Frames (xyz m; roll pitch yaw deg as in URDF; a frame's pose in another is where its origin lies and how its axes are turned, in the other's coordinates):
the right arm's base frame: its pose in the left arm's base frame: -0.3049 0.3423 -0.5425 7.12 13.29 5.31
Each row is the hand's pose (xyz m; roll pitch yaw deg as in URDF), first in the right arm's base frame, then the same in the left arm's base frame.
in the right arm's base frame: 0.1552 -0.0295 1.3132 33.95 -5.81 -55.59
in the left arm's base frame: 0.1607 0.1927 0.6864 26.91 7.50 -51.22
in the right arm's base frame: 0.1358 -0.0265 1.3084 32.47 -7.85 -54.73
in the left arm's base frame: 0.1406 0.1944 0.6866 25.66 5.58 -50.11
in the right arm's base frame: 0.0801 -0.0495 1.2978 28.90 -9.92 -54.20
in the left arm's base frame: 0.0855 0.1677 0.6864 22.23 3.58 -49.35
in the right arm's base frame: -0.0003 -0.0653 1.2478 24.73 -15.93 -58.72
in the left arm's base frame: -0.0033 0.1499 0.6547 17.03 -2.93 -52.97
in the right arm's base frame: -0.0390 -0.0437 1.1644 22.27 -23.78 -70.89
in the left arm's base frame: -0.0621 0.1764 0.5857 11.78 -12.49 -63.12
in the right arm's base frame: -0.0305 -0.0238 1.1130 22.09 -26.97 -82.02
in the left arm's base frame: -0.0674 0.2021 0.5365 9.30 -17.64 -72.65
